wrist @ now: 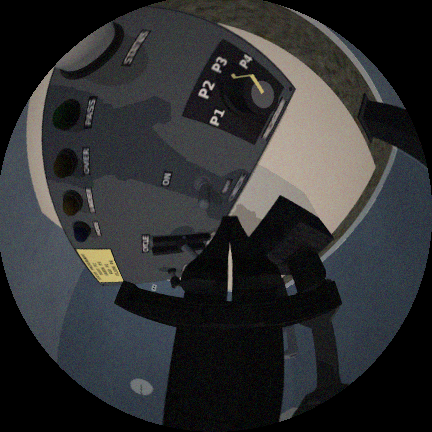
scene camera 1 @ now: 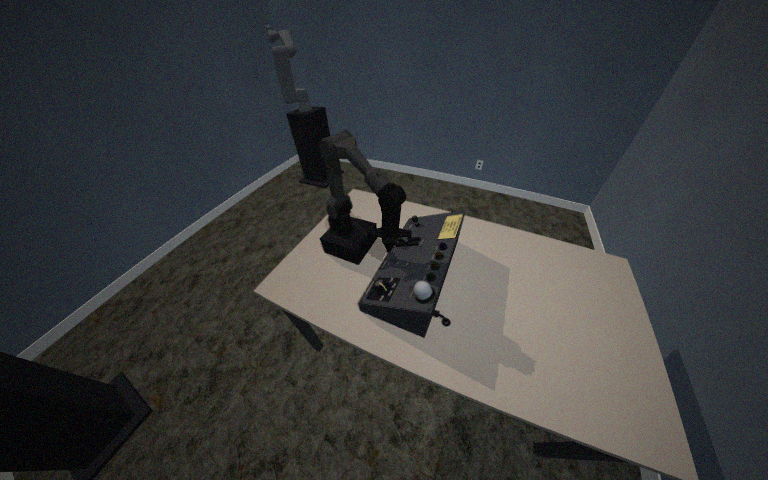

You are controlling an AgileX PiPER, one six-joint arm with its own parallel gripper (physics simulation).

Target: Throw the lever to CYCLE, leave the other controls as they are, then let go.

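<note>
The dark control panel (scene camera 1: 416, 257) (wrist: 135, 150) lies sloped on the table. In the wrist view, the grey lever (wrist: 189, 248) stands out of a black slot (wrist: 167, 243), partway along it, and the CYCLE label (wrist: 145, 243) is at the slot's far end. The lever's outer end is partly hidden by the gripper. My gripper (scene camera 1: 389, 247) (wrist: 229, 223) is shut, with a thin slit between the fingers behind the tips. It is at the panel's near edge, beside the lever; whether it touches the lever cannot be told.
A small toggle (wrist: 202, 192) stands between ON and OFF labels. A program knob (wrist: 262, 94) with P1 to P4 marks, several dark lamps, a white dome (scene camera 1: 422, 290), a yellow note (scene camera 1: 450, 226) (wrist: 102, 266) and a side crank (scene camera 1: 445, 322) are on the panel. The table (scene camera 1: 566, 316) surrounds it.
</note>
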